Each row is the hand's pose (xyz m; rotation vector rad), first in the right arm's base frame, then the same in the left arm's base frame.
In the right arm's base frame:
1: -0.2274 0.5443 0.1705 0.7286 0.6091 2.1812
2: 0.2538 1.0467 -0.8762 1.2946 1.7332 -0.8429
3: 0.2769 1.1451 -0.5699 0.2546 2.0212 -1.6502
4: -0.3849 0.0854 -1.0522 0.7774 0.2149 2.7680
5: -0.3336 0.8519 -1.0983 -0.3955 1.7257 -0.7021
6: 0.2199 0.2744 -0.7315 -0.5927 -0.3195 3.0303
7: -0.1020 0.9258 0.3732 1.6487 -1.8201 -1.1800
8: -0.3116 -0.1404 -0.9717 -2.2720 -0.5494 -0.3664
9: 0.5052 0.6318 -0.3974 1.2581 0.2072 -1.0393
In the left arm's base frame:
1: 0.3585 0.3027 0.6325 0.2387 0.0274 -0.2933
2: -0.1803 -0.6645 0.0376 2.1391 -1.2647 -1.8919
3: 0.0016 -0.6607 0.3040 -1.7435 0.1816 1.5368
4: -0.3595 0.3727 -0.4675 0.0481 0.0659 0.2999
5: 0.0110 -0.3018 -0.4764 -1.4525 -0.6688 2.4749
6: -0.5199 0.0378 0.1378 -0.5006 0.8870 0.5657
7: 0.5796 -0.0082 0.8708 1.2576 2.3798 0.2006
8: -0.4982 0.5517 -0.3599 1.4323 -1.8106 1.0690
9: -0.3608 -0.2856 0.5747 -0.2675 2.0344 2.1950

